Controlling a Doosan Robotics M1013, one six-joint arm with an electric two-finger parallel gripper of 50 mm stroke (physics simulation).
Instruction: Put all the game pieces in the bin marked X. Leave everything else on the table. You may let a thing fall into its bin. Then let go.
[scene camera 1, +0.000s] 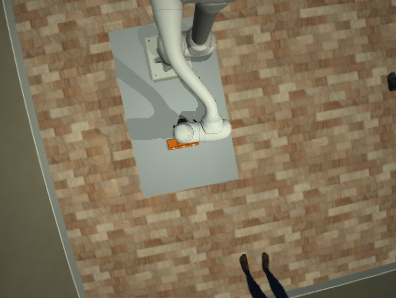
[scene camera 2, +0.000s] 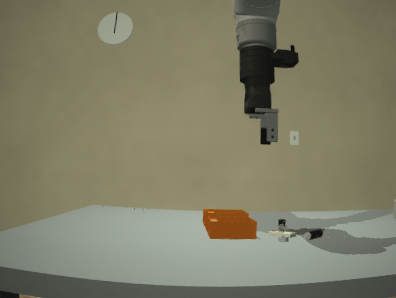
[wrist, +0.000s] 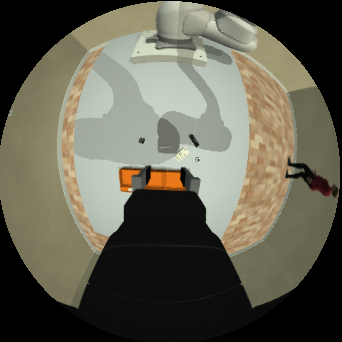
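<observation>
Orange three-compartment bin: visible at (scene camera 2: 220, 224) and (wrist: 163, 179). My gripper: visible at (scene camera 2: 268, 143) and (wrist: 165, 172).
</observation>
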